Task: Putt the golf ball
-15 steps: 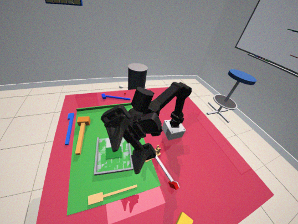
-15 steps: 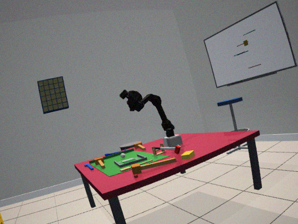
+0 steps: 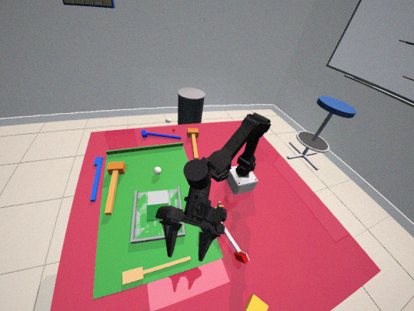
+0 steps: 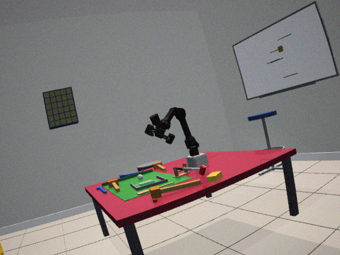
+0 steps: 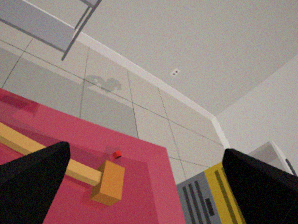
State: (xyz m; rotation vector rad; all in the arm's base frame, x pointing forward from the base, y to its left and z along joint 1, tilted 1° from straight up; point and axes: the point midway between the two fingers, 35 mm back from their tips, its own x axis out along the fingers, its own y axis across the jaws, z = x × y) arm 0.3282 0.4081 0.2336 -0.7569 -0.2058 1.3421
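Right now my gripper tip is 26 cm above the red putter, 19 cm past it and 16 cm to the left of it. The rest, counted from my gripper tip: white golf ball: 52 cm to the right, 28 cm below, 13 cm ahead; yellow block: 29 cm below, 23 cm behind, 13 cm to the left.
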